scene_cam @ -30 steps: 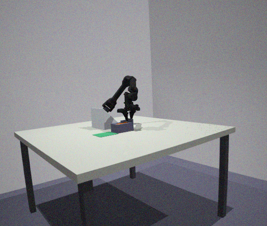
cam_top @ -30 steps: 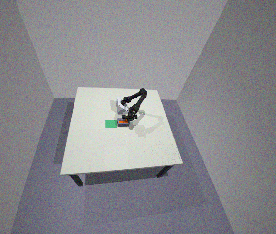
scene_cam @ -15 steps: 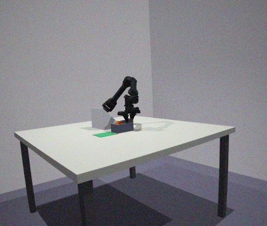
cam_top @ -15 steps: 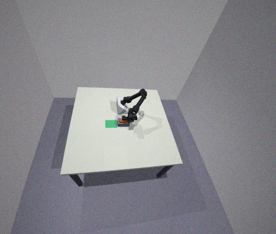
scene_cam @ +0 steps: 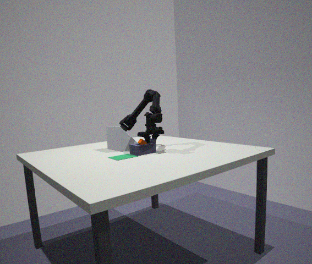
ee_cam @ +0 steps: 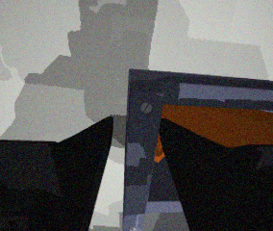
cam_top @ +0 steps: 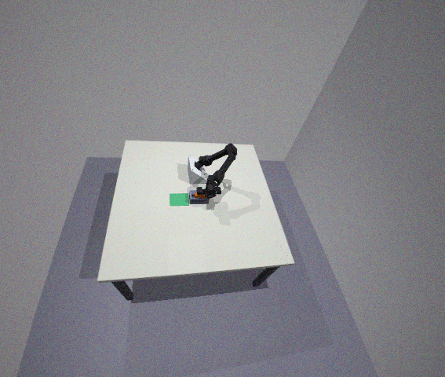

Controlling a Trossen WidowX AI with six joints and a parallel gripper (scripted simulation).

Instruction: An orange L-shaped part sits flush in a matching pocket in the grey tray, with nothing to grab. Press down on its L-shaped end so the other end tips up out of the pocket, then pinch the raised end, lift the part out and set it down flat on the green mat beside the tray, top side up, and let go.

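My gripper tip is 40 mm to the left of the orange L-shaped part. From my gripper tip the other things lie so: green mat 20 mm ahead, 220 mm to the right, 50 mm below.
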